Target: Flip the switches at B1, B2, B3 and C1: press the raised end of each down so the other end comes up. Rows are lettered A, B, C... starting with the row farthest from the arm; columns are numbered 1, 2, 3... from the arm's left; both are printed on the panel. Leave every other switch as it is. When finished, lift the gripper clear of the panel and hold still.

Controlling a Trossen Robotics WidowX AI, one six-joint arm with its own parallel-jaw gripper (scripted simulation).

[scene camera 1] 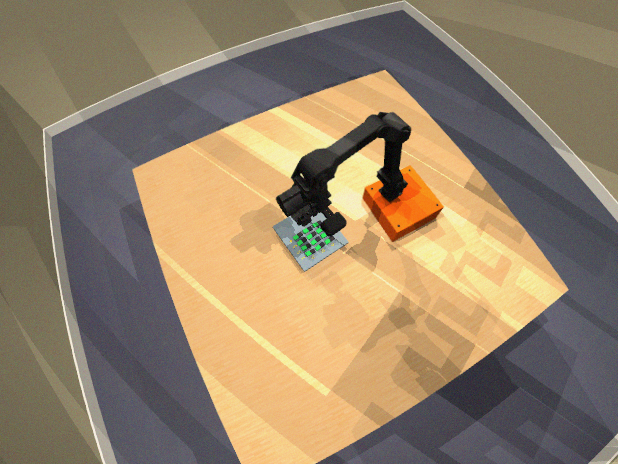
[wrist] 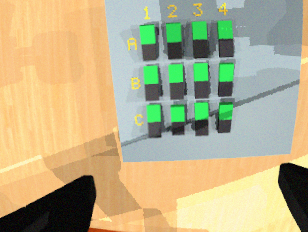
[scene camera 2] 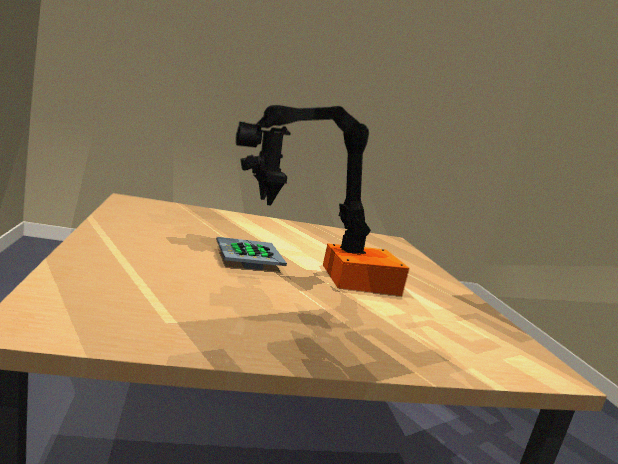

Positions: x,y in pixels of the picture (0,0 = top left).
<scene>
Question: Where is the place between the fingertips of my gripper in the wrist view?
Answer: At 187,181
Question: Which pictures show my gripper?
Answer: Scene camera 1, the wrist view and scene camera 2: all of them.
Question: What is my gripper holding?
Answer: Nothing.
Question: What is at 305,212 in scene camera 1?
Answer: My gripper.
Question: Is my gripper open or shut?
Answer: Open.
</scene>
